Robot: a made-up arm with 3 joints. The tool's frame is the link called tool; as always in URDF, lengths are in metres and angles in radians.
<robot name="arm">
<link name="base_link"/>
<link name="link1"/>
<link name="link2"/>
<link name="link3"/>
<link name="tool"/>
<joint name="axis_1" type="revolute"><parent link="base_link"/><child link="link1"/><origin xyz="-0.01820 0.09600 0.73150" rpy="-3.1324 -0.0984 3.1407"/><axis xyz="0 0 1"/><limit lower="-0.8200" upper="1.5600"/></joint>
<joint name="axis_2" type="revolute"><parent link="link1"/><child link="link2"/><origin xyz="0.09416 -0.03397 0.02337" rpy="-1.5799 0.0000 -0.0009"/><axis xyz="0 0 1"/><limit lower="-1.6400" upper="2.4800"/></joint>
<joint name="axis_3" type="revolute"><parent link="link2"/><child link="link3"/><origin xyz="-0.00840 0.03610 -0.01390" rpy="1.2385 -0.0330 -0.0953"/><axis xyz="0 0 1"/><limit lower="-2.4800" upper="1.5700"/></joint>
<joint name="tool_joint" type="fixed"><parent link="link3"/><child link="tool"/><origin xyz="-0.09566 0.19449 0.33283" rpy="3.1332 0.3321 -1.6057"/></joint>
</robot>
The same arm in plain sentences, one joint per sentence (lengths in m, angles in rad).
The arm has three revolute joints in a row. What follows holds with every joint at zero, and every direction is one of the base frame's.
The first joint is mounted 0.0182 m along -x and 0.096 m along +y and 0.7315 m along +z from the base frame's origin and turns about the direction (-0.098202, -0.0091, -0.995125), from -0.82 to 1.56 rad.
The second joint is mounted 0.096 m along -x and 0.0341 m along -y and 0.0137 m along -z from the first joint and turns about +y, from -1.64 to 2.48 rad.
The third joint is mounted 0.0119 m along +x and 0.0139 m along -y and 0.0351 m along +z from the second joint and turns about the direction (0.0078, 0.326012, -0.945334), from -2.48 to 1.57 rad.
The tool frame, which is the frame that the pose is given for, is mounted 0.1045 m along +x and 0.2891 m along +y and 0.2515 m along -z from the third joint; its axes are the base frame's turned by roll -0.0001, pitch 0 and yaw -1.5708 rad (as in URDF: about the fixed x, then y, then z).

